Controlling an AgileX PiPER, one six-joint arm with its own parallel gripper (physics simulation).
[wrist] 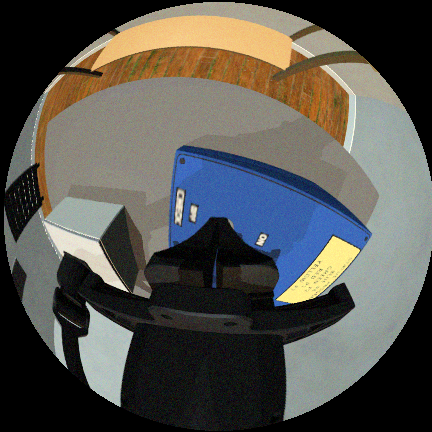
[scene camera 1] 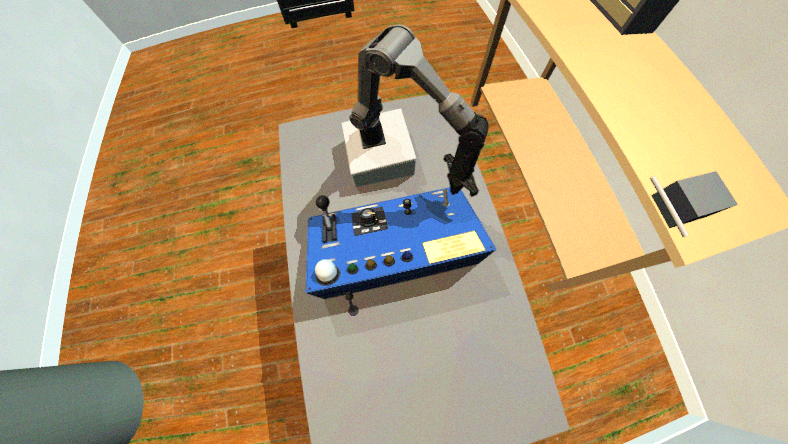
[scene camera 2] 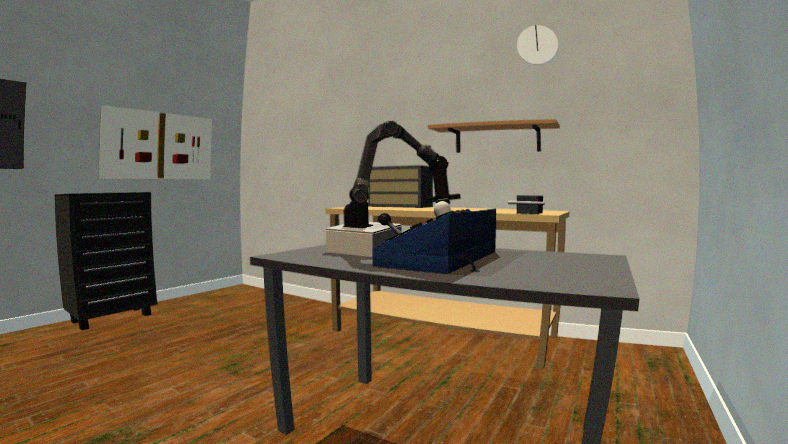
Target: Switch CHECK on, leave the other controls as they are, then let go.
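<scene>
The blue control panel stands on the grey table. CHECK is a small grey toggle near the panel's back right corner in scene camera 1. In the wrist view the CHECK label, the OFF label and the ON label show. The fingers hide most of the toggle there; a bit of its base shows beside the tips. My gripper is shut with nothing between its fingers, its tips close to the toggle on its OFF side. Contact and the toggle's position cannot be told.
The panel also bears a black-knobbed lever, a rotary knob, a small black-tipped stick, several coloured buttons and a white dome. The white robot base stands behind the panel.
</scene>
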